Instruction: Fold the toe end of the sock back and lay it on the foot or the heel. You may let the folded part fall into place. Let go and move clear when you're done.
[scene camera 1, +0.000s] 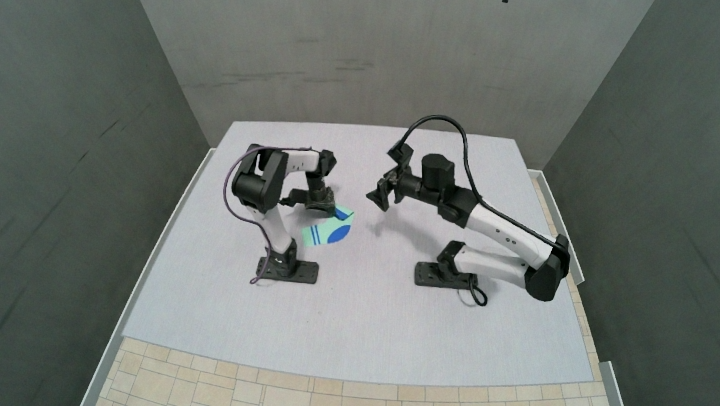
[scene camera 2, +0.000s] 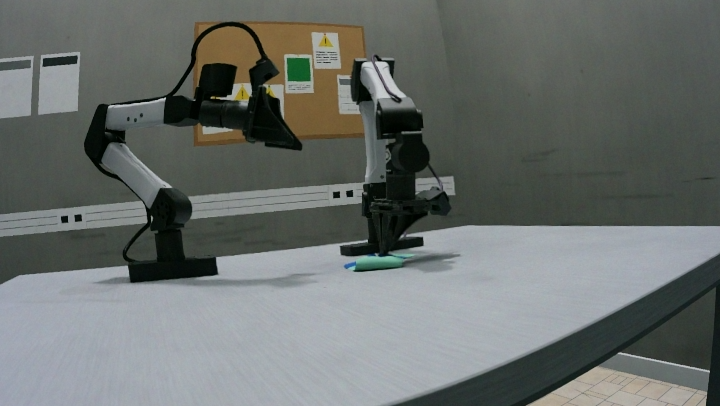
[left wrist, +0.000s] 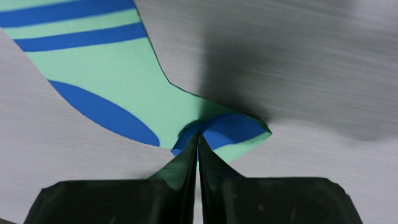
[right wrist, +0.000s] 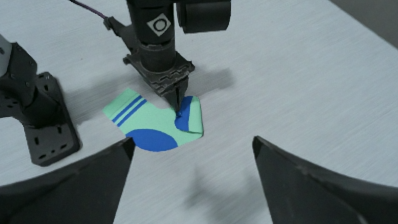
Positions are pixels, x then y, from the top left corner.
Labels:
my right gripper: scene camera 1 374, 185; scene camera 2; right wrist; not seen in the left wrist view (out of frame)
same spot on mint-green sock: (left wrist: 104, 66) = (right wrist: 140, 115)
same spot on my right gripper: (right wrist: 289, 182) = (scene camera 2: 272, 121)

